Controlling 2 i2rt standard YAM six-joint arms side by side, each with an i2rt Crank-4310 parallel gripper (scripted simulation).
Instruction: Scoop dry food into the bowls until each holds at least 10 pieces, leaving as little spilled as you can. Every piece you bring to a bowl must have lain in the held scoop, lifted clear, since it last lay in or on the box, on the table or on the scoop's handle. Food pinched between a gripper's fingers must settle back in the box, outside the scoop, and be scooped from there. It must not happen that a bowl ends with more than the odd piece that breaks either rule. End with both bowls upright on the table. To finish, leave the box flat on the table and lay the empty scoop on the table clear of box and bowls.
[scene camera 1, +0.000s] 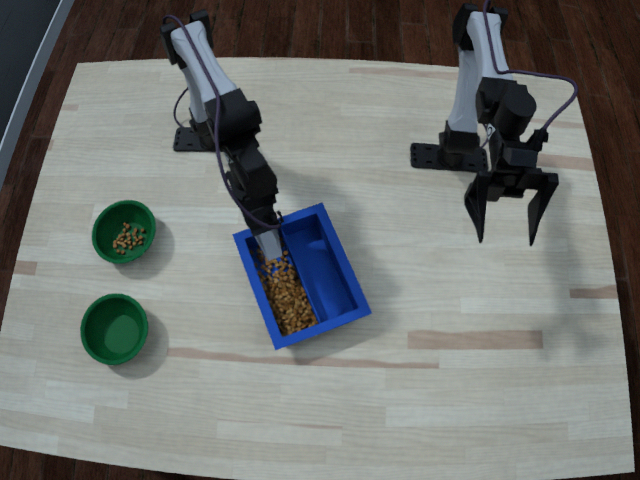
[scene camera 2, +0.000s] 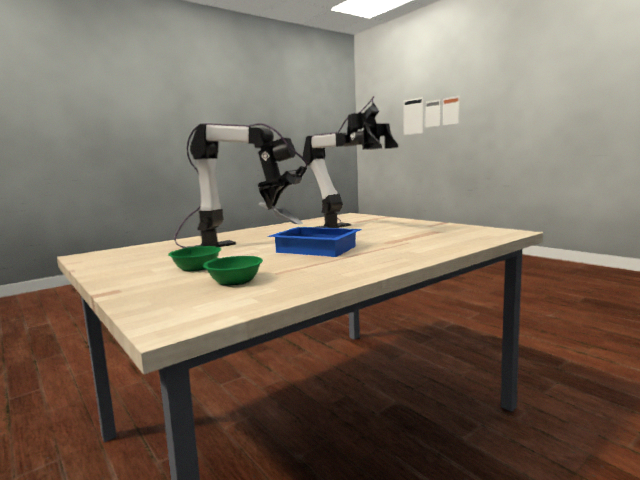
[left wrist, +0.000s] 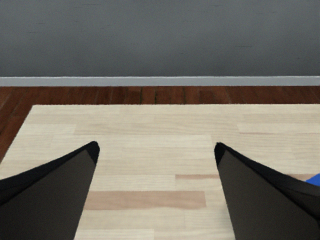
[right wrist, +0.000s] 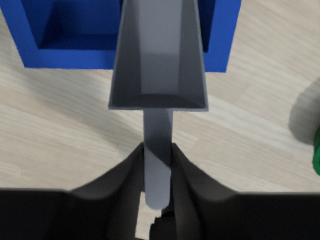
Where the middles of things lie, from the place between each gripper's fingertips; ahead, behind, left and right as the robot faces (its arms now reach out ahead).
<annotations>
Now: the blue box (scene camera 1: 322, 266) 12 cm ahead of my right hand (scene camera 2: 271, 209), 11 cm to the left of it and 11 cm below it. Also, from my right hand: grey scoop (right wrist: 159, 68) (4 cm ahead, 2 cm to the left, 2 cm below).
Now: left hand (scene camera 1: 506, 243) 350 mm to the left of the blue box, 320 mm above it and 20 mm past it. The rest, counted from my left hand: grey scoop 440 mm to the right, 230 mm below, 110 mm behind.
</annotations>
